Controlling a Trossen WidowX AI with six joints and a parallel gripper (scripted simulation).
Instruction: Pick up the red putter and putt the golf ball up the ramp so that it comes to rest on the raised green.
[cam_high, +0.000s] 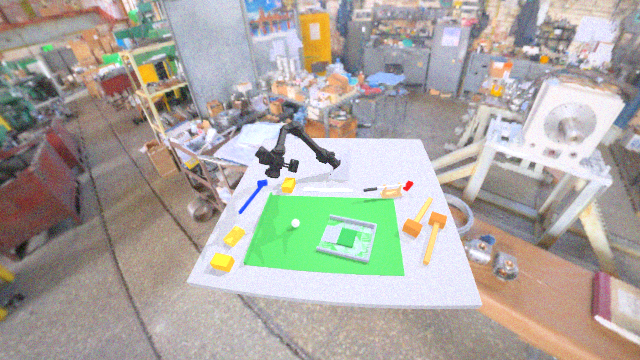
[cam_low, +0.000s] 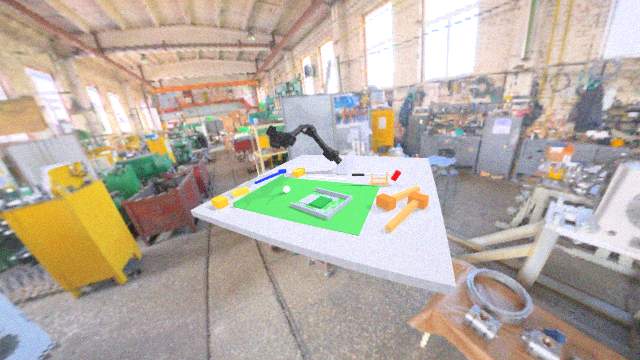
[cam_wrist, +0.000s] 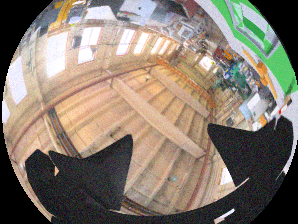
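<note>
The red putter is 52 cm to the left of my gripper tip, 32 cm below it and 19 cm behind it. Round my gripper tip: blue putter (37 cm below, 30 cm to the right, 18 cm behind); white bar (38 cm below, 23 cm behind, 16 cm to the left); white golf ball (36 cm below, 5 cm ahead, 1 cm to the left).
</note>
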